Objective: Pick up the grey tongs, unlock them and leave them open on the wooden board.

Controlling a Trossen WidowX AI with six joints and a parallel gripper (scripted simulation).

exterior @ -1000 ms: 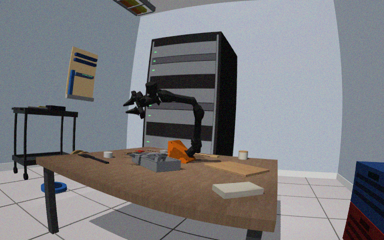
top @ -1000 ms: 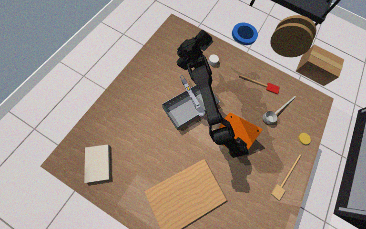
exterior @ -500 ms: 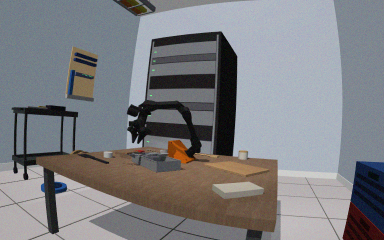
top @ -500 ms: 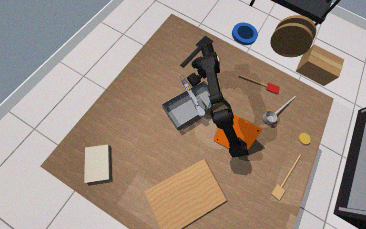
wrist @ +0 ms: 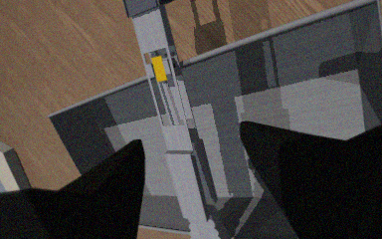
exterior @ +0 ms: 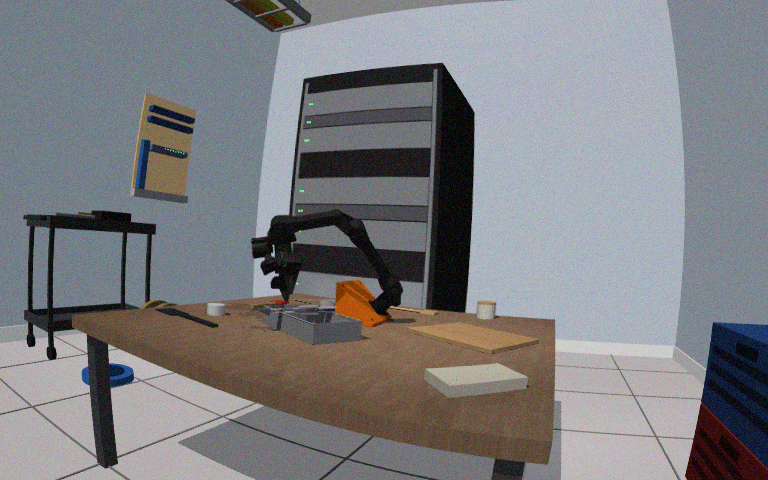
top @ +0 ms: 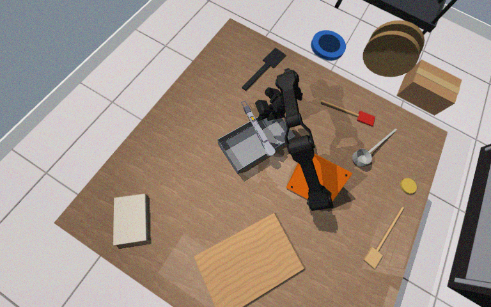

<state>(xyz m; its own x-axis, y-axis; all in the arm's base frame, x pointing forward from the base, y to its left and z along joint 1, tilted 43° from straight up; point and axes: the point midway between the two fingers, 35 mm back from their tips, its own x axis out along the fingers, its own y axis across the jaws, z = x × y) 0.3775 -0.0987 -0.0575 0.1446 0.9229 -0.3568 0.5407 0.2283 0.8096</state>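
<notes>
Right now the yellow lock piece is 5 cm ahead of my gripper tip, 3 cm below it and 1 cm to the left of it. Also, from my gripper tip: black spatula 31 cm to the right, 19 cm ahead, 9 cm below; grey roasting tin 7 cm to the left, 7 cm below, 2 cm behind; red spatula 36 cm to the right, 31 cm behind, 9 cm below.
</notes>
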